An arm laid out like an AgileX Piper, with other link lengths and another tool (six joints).
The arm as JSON. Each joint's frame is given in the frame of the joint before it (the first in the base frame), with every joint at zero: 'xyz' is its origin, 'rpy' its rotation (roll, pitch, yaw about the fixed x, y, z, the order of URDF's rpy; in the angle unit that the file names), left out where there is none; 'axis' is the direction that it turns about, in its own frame. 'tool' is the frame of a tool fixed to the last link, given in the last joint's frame.
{
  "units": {
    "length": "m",
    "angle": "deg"
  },
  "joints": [
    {
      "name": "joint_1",
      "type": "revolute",
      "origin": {
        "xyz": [
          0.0,
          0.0,
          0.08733
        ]
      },
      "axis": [
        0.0,
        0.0,
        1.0
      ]
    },
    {
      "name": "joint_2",
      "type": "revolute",
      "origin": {
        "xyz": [
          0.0,
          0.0,
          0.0
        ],
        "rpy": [
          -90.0,
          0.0,
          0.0
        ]
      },
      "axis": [
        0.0,
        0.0,
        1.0
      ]
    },
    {
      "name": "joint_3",
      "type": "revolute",
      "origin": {
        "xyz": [
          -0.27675,
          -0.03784,
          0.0
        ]
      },
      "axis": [
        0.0,
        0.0,
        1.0
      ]
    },
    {
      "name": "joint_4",
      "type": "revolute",
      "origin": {
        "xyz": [
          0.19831,
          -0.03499,
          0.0
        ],
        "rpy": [
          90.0,
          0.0,
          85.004
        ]
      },
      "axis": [
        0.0,
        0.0,
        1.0
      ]
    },
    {
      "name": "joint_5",
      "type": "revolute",
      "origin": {
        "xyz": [
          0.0,
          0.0,
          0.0
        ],
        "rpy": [
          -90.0,
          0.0,
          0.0
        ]
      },
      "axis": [
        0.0,
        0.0,
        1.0
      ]
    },
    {
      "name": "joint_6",
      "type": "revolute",
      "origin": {
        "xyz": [
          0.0,
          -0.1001,
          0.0
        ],
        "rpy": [
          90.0,
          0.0,
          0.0
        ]
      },
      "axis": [
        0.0,
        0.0,
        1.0
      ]
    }
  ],
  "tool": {
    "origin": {
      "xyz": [
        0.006,
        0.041,
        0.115
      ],
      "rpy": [
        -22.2,
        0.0,
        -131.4
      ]
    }
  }
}
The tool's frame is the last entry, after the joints.
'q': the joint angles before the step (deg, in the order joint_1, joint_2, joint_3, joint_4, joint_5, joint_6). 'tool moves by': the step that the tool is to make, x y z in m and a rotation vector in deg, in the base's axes. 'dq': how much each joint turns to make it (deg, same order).
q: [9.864, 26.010, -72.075, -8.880, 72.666, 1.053]
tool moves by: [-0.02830, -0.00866, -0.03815, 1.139, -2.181, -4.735]
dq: [-4.502, -11.773, 9.586, 0.076, 0.001, 0.855]
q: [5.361, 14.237, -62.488, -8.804, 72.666, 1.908]
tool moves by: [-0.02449, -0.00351, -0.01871, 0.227, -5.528, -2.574]
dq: [-2.633, -10.344, 4.788, 0.009, 0.000, -0.177]
